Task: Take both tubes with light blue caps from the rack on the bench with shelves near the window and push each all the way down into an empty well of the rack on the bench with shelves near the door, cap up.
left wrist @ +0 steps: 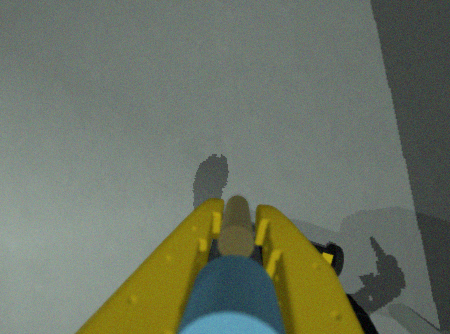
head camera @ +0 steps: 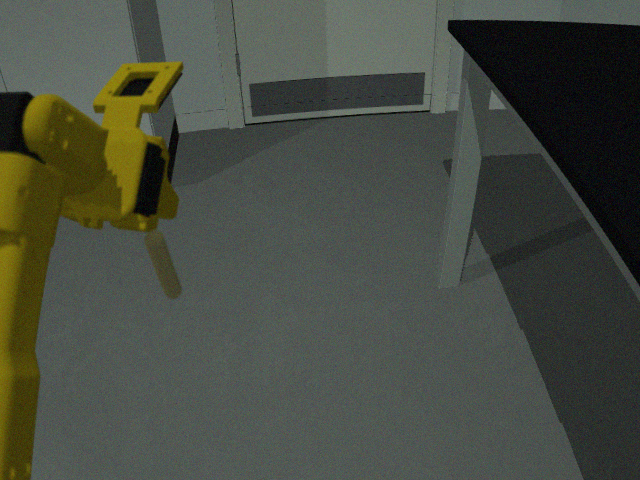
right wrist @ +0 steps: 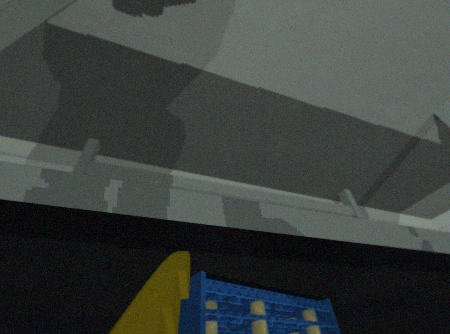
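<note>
My left gripper is shut on a tube with a light blue cap. The tube's tan lower part sticks out past the jaws, over the floor, slanting down in the head view. My right gripper shows one jaw in the right wrist view and is fully open. A blue rack stands on a black bench top beyond that jaw, at the bottom of the right wrist view, partly cut off. Several cream tube ends show in it; their caps are not visible.
A black bench top with a pale leg is at the right of the head view. A door with a dark kick plate is at the back. A pale cabinet stands behind my left arm.
</note>
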